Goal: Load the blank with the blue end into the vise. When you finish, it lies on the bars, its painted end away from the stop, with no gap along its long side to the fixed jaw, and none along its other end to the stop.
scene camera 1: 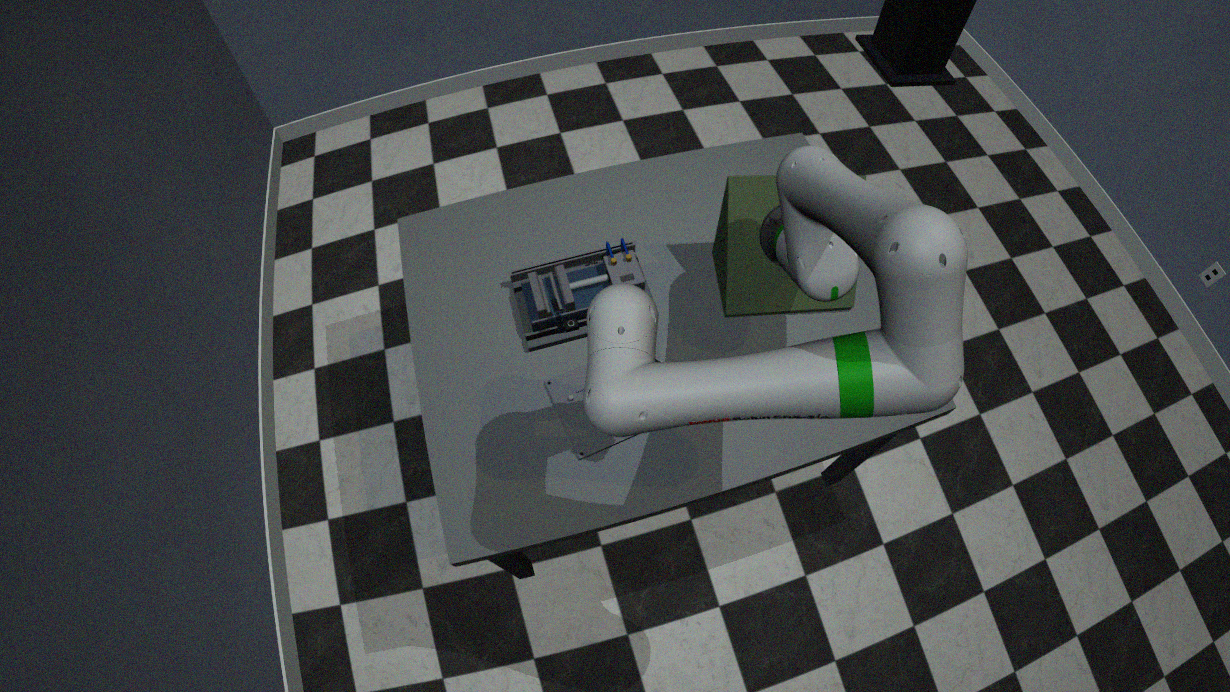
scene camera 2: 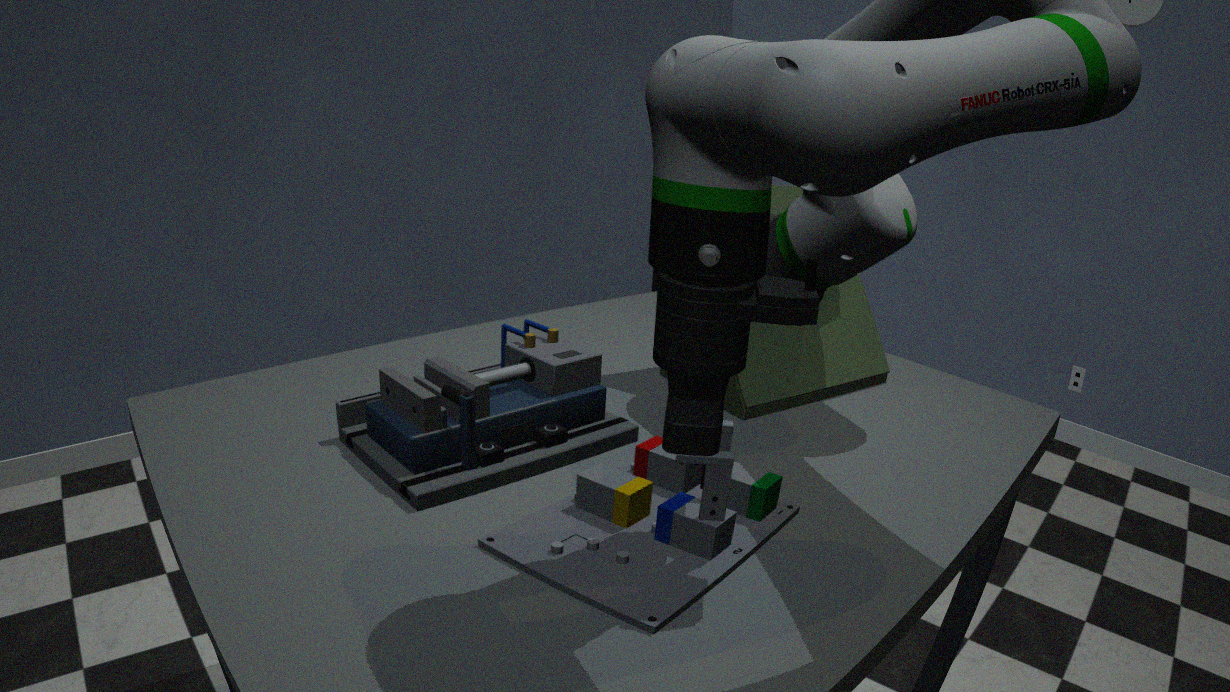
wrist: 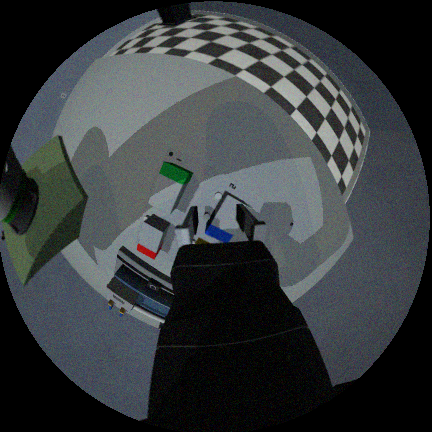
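Note:
The blank with the blue end [scene camera 2: 701, 526] [wrist: 218, 233] lies on the pallet plate [scene camera 2: 602, 585], its blue end toward the plate's pegs. My gripper [scene camera 2: 705, 506] [wrist: 216, 212] is open and empty, pointing down low over this blank. In the wrist view its two fingers show on either side of the blank; how deep they reach is unclear. In scene camera 1 the arm hides the gripper and the blanks. The vise [scene camera 1: 563, 288] [scene camera 2: 516, 430] [wrist: 150, 295] has a gap between its fixed jaw [scene camera 2: 408, 397] and moving jaw [scene camera 2: 455, 378]. A dark upright post [scene camera 2: 467, 430] stands at the jaws' near side.
Blanks with yellow [scene camera 2: 632, 502], red [scene camera 2: 647, 457] [wrist: 148, 251] and green ends [scene camera 2: 764, 496] [wrist: 175, 172] stand close around the gripper. Small pegs [scene camera 2: 592, 543] rise from the plate. The green robot pedestal [scene camera 1: 748, 258] [wrist: 50, 200] stands behind, on the table [scene camera 1: 464, 223].

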